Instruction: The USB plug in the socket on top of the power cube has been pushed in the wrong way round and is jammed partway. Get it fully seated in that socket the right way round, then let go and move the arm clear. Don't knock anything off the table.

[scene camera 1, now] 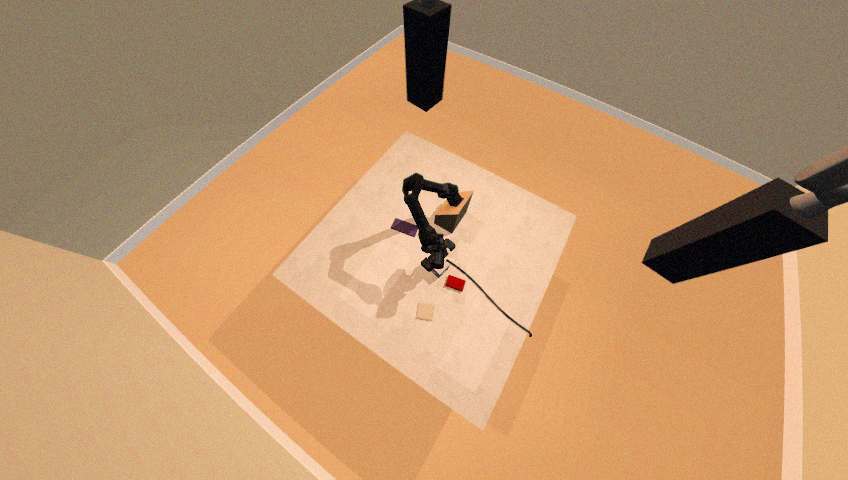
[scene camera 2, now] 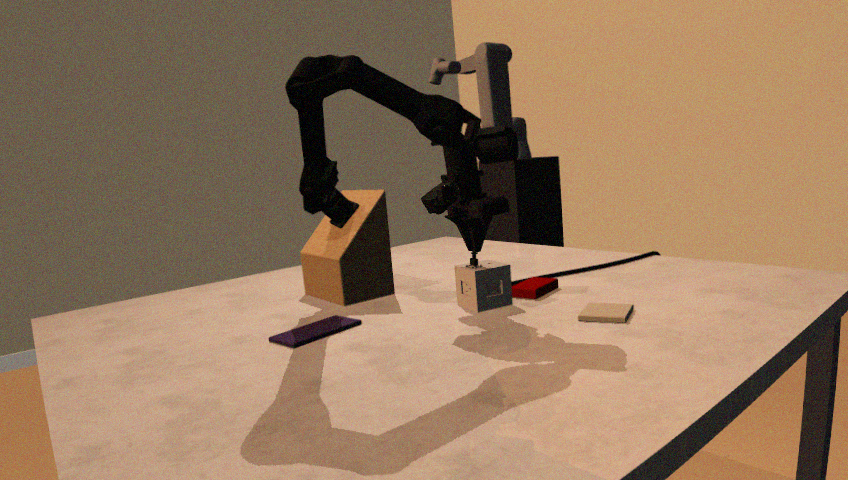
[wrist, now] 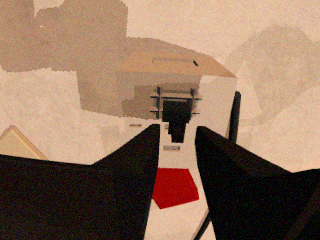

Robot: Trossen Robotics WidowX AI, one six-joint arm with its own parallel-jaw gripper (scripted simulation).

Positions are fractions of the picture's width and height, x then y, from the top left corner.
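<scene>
A red block (scene camera 2: 0.63, 0.60) is present, visible too in the wrist view (wrist: 0.54, 0.78). Further things: a grey power cube (scene camera 2: 0.57, 0.60), a beige tile (scene camera 2: 0.70, 0.65) and a dark USB plug (wrist: 0.55, 0.47). The gripper appears at (scene camera 2: 0.56, 0.52) and at (wrist: 0.55, 0.56).
</scene>
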